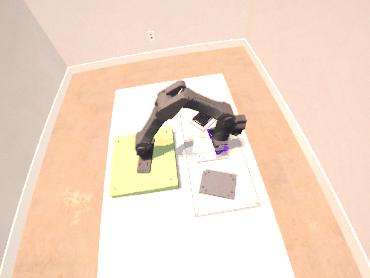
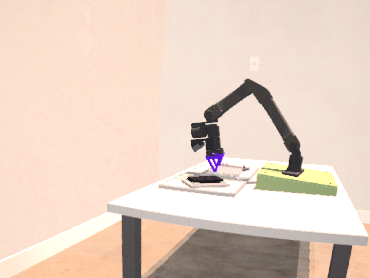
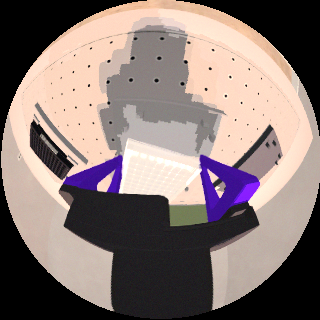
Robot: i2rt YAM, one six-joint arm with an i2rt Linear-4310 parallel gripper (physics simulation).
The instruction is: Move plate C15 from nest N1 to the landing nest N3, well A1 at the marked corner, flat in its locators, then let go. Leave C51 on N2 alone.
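My gripper (image 1: 218, 143) (image 2: 214, 167) (image 3: 160, 158), with purple fingers, is shut on the white well plate C15 (image 1: 204, 145) (image 3: 158, 173), gripping it by its two sides. It holds the plate low over the white landing nest N3 (image 1: 210, 158) (image 3: 167, 131) in the middle of the perforated board. I cannot tell whether the plate touches the nest. The grey nest N1 (image 1: 218, 183) (image 3: 265, 155) lies bare nearer the front of the board. The black plate C51 (image 1: 203, 118) (image 2: 204, 178) (image 3: 47, 152) sits on nest N2 at the far end, partly under the arm.
The nests sit on a white perforated board (image 1: 246, 191) (image 2: 176, 186) (image 3: 74, 89) on a white table (image 1: 155, 233). The arm's base stands on a green wedge block (image 1: 128, 176) (image 2: 296, 183) to the left of the board.
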